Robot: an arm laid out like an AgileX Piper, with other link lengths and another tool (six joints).
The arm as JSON. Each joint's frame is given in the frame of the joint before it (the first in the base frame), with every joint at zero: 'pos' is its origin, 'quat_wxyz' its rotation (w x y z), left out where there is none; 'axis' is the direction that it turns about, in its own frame. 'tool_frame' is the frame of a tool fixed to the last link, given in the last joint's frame.
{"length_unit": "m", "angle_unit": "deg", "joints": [
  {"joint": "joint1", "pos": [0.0, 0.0, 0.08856], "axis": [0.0, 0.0, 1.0]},
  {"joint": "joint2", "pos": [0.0, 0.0, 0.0], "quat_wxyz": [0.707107, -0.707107, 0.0, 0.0], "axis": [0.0, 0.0, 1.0]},
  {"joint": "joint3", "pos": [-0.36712, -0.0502, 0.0], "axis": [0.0, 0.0, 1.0]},
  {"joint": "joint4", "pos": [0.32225, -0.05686, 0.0], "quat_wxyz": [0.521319, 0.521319, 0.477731, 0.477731], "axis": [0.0, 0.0, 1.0]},
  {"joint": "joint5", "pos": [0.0, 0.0, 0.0], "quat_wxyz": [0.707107, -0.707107, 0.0, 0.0], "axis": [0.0, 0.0, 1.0]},
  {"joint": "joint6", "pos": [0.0, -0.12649, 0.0], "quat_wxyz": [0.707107, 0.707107, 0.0, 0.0], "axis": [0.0, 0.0, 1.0]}
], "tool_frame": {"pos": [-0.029, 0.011, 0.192], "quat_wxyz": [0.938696, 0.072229, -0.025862, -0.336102]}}
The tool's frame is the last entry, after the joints.
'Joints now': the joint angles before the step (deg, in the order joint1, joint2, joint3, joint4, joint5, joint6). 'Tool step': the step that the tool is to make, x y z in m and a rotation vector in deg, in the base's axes. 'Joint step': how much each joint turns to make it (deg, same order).
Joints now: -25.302 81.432 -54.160 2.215 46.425 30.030
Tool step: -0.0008 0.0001 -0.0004 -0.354 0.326 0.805
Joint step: 0.004 -0.001 0.003 -0.196 0.161 -0.774
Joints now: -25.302 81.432 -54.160 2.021 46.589 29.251
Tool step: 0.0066 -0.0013 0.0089 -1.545 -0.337 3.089
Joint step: 0.003 -0.005 -1.188 -0.050 0.311 -3.289
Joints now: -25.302 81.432 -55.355 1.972 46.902 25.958
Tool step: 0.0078 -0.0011 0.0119 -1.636 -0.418 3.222
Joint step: 0.051 0.003 -1.671 -0.004 0.678 -3.409
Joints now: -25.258 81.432 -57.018 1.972 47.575 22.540
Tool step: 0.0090 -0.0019 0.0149 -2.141 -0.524 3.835
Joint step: 0.002 -0.002 -2.039 -0.064 0.758 -4.137
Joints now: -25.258 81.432 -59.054 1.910 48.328 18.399
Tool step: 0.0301 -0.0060 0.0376 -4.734 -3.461 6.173
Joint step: 0.395 0.391 -4.438 0.145 -0.931 -6.552
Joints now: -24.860 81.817 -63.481 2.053 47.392 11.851
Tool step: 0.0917 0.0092 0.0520 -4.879 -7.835 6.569
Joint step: 4.509 6.336 -10.241 0.063 -5.134 -2.724
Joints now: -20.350 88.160 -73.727 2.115 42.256 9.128
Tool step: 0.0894 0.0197 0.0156 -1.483 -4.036 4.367
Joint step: 4.297 9.858 -11.686 0.005 -2.465 -0.214
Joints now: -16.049 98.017 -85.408 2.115 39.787 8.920
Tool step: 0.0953 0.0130 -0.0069 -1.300 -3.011 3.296
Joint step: 2.985 13.020 -15.002 -0.170 -1.248 -0.469
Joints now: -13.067 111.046 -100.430 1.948 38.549 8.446
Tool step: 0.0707 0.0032 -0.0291 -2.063 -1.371 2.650
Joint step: 1.335 11.850 -13.081 -0.338 -0.514 -1.899
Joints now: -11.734 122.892 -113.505 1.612 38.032 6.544
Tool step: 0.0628 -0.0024 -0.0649 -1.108 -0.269 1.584
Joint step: 0.618 13.991 -13.973 0.055 -0.475 -1.466
